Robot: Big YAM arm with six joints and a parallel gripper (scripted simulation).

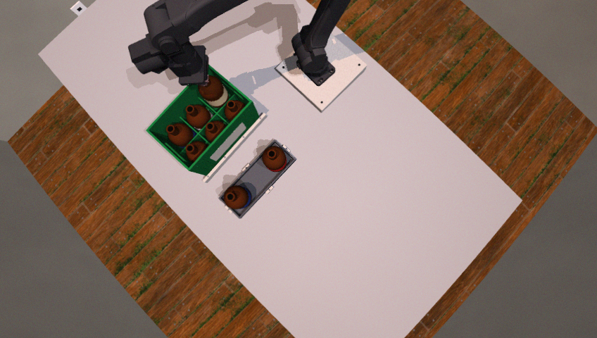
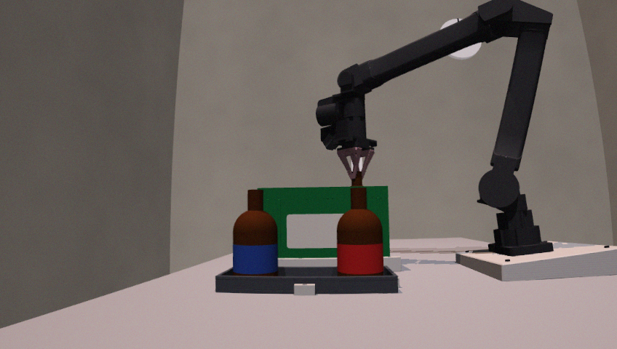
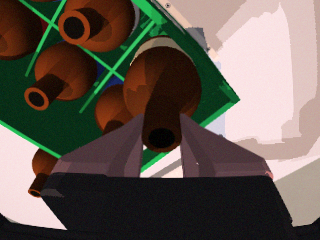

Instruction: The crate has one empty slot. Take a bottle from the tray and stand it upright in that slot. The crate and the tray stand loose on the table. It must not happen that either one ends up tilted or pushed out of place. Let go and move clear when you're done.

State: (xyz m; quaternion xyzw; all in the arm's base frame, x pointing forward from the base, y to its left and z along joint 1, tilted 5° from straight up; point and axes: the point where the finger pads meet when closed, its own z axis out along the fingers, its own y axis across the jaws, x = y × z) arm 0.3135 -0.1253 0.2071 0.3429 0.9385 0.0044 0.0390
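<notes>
My gripper is now 13 cm above the green crate, 8 cm short of it and 5 cm to the right of it. Also, from my hand: dark tray (29 cm to the left, 20 cm below, 8 cm ahead).
</notes>
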